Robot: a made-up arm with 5 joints.
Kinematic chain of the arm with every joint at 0, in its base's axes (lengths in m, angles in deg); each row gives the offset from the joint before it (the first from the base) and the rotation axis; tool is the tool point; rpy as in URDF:
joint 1: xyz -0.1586 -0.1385 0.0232 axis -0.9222 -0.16 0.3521
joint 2: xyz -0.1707 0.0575 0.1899 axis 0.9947 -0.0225 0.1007
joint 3: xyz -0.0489 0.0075 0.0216 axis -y
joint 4: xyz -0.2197 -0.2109 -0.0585 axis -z
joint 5: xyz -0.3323 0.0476 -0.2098 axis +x
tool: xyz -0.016 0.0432 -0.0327 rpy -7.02 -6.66 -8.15
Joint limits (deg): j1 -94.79..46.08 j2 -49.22..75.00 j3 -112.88..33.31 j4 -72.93..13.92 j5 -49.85..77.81
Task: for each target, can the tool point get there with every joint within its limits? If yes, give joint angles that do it. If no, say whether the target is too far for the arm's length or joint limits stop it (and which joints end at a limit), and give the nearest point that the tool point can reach.
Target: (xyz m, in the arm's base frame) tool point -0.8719 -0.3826 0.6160
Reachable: yes | joints 25.90 -10.36 -60.39 -61.93 -38.71
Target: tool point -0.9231 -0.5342 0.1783
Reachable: yes | joints -59.23 38.17 -66.12 -8.67 61.66
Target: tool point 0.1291 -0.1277 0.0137
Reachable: no: joint limits stop it (at a limit: joint 1, joint 2, joint 3, joint 4, joint 5) | nearest point -0.1878 -0.6994 0.2646 | short by 0.700 m
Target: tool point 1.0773 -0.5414 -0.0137
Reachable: no: too far | nearest point -0.1800 -0.6931 0.2961 | short by 1.304 m
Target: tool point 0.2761 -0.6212 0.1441
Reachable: no: joint limits stop it (at a limit: joint 1, joint 2, joint 3, joint 5) | nearest point -0.1848 -0.6974 0.2759 | short by 0.485 m
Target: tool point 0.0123 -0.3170 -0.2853
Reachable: no: joint limits stop it (at a limit: joint 1, joint 3, joint 4, joint 5) | nearest point -0.3623 -0.5204 -0.3936 | short by 0.440 m
